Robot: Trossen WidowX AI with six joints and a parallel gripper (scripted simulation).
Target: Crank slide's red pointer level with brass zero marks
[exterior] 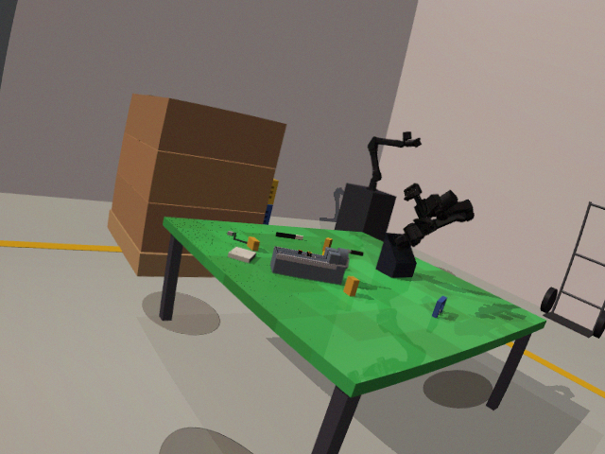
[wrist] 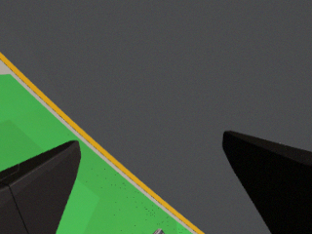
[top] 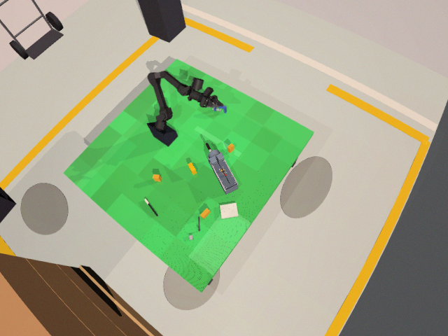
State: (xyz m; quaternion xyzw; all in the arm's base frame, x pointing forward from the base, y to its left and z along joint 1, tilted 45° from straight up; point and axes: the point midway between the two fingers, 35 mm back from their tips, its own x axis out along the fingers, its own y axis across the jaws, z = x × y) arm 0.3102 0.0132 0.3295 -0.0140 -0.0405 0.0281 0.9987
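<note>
Now: gripper tip 230 mm above the dark handle and 180 mm to the left of it. The rest, counted from my gripper tip: blue bracket 310 mm below, 160 mm to the left, 150 mm behind; then red pointer 270 mm to the right, 260 mm below, 200 mm ahead; then white pad 440 mm to the right, 330 mm below, 330 mm ahead.
</note>
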